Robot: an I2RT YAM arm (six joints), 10 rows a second.
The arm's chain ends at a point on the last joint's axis. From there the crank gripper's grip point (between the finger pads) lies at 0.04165 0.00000 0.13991 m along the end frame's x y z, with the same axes.
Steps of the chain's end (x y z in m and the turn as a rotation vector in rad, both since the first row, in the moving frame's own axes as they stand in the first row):
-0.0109 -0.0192 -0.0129 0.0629 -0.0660 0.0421
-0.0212 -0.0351 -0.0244 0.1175 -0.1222 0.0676
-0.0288 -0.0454 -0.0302 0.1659 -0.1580 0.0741
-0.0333 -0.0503 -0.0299 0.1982 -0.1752 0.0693
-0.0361 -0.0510 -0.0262 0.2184 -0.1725 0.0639
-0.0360 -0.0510 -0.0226 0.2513 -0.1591 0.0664
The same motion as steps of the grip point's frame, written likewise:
-0.0201 -0.0265 -0.0107 0.0629 -0.0660 0.0421
-0.0381 -0.0495 -0.0212 0.1175 -0.1222 0.0676
-0.0505 -0.0667 -0.0271 0.1659 -0.1580 0.0741
-0.0573 -0.0764 -0.0273 0.1982 -0.1752 0.0693
-0.0596 -0.0801 -0.0242 0.2184 -0.1725 0.0639
-0.0574 -0.0845 -0.0219 0.2513 -0.1591 0.0664

